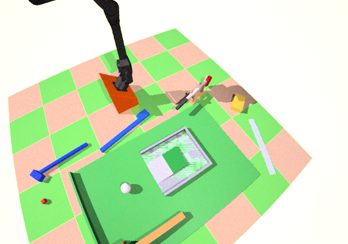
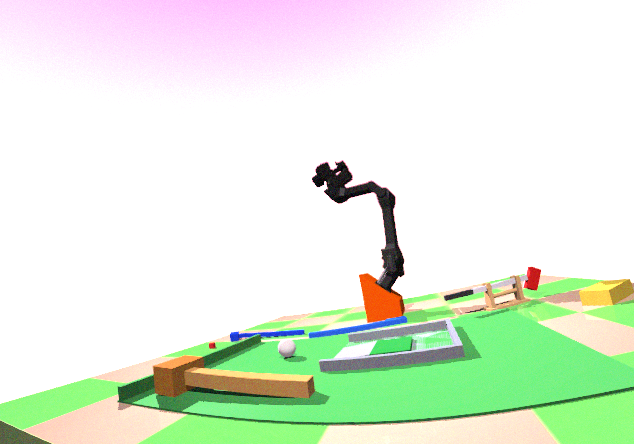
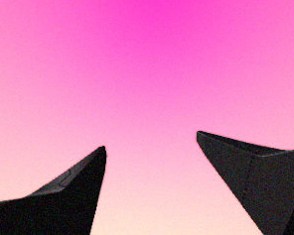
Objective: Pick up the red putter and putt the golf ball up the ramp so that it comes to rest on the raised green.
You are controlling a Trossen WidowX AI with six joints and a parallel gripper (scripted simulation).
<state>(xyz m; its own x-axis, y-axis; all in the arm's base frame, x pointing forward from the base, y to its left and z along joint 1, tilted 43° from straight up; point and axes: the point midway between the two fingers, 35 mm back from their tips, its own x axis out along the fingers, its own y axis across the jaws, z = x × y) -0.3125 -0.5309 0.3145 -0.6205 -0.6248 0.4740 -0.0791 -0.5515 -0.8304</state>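
The red putter lies 51 cm ahead of my gripper tip, 50 cm to the left of it and 69 cm below it. Round my gripper tip: tiny red cube 57 cm ahead, 37 cm to the right, 74 cm below; then white golf ball 72 cm ahead, 3 cm to the right, 72 cm below; then yellow block 69 cm ahead, 68 cm to the left, 73 cm below.
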